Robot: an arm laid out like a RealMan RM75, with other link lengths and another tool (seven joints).
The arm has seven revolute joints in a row. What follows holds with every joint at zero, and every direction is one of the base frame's.
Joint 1 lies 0.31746 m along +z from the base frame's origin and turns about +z.
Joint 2 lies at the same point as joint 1 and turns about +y.
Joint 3 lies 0.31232 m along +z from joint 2 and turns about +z.
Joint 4 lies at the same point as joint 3 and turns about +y.
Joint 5 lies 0.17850 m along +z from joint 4 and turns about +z.
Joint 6 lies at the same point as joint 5 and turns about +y.
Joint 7 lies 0.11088 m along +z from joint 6 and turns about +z.
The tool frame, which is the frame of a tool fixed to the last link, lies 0.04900 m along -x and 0.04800 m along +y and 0.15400 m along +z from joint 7; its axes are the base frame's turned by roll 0.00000, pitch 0.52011 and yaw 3.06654 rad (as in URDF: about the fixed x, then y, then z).
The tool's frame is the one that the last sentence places.
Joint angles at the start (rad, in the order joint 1, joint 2, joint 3, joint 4, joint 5, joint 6, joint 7):
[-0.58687, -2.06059, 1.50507, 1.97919, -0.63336, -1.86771, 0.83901]
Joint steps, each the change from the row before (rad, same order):
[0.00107, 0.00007, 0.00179, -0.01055, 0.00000, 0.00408, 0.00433]
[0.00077, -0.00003, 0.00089, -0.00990, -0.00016, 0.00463, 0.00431]
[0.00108, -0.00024, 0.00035, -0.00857, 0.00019, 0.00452, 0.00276]
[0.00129, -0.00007, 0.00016, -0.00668, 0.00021, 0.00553, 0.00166]
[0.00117, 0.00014, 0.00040, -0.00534, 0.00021, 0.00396, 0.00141]
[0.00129, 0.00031, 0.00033, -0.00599, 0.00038, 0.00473, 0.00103]
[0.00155, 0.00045, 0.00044, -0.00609, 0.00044, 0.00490, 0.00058]
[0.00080, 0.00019, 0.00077, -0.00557, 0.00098, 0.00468, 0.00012]
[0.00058, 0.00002, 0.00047, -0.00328, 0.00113, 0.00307, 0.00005]
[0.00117, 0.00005, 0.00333, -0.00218, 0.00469, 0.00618, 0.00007]
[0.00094, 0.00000, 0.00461, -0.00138, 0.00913, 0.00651, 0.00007]
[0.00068, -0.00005, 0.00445, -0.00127, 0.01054, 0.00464, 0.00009]
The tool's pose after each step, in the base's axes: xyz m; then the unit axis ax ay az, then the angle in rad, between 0 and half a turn. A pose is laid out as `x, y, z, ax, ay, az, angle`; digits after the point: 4 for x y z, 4 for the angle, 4 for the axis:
-0.2347, 0.2951, -0.0182, 0.0571, -0.9837, -0.1706, 2.2739
-0.2360, 0.2951, -0.0191, 0.0577, -0.9841, -0.1682, 2.2724
-0.2371, 0.2951, -0.0199, 0.0592, -0.9843, -0.1663, 2.2717
-0.2378, 0.2955, -0.0207, 0.0608, -0.9843, -0.1656, 2.2726
-0.2385, 0.2957, -0.0212, 0.0621, -0.9844, -0.1648, 2.2726
-0.2394, 0.2959, -0.0217, 0.0639, -0.9844, -0.1641, 2.2727
-0.2403, 0.2962, -0.0222, 0.0661, -0.9843, -0.1635, 2.2728
-0.2410, 0.2966, -0.0227, 0.0680, -0.9843, -0.1631, 2.2728
-0.2414, 0.2969, -0.0230, 0.0692, -0.9842, -0.1632, 2.2727
-0.2420, 0.2980, -0.0233, 0.0699, -0.9837, -0.1654, 2.2717
-0.2430, 0.2997, -0.0232, 0.0705, -0.9830, -0.1694, 2.2680
-0.2445, 0.3013, -0.0228, 0.0715, -0.9823, -0.1734, 2.2624

